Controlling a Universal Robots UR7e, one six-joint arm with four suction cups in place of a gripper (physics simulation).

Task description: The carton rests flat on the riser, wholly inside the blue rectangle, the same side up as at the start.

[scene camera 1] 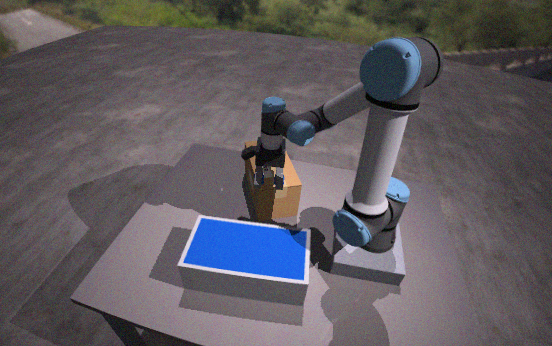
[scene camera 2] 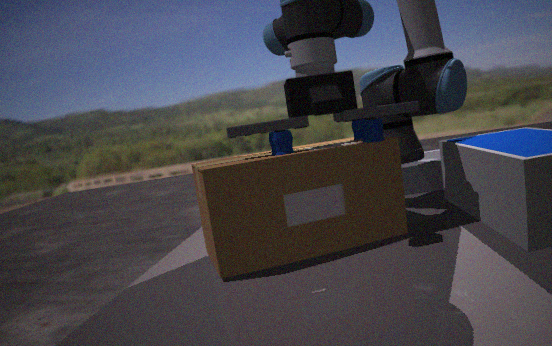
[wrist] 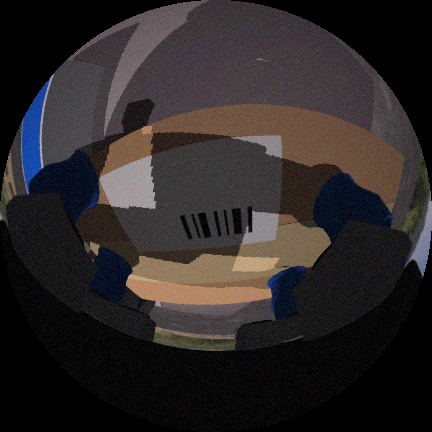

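Observation:
The brown carton stands upright on the table behind the riser, apart from it. A pale label shows on its side in the second scene view, and a barcode label on its top in the wrist view. My gripper is over the carton, its blue cups pressed against the carton's top, so it is shut on the carton. In the first scene view the gripper partly hides the carton. The grey riser bears the blue rectangle with a white border.
The arm's base stands on a grey block to the right of the riser in the first scene view. The table's front left corner shows there too. Shadows of the arm and carton lie on the table.

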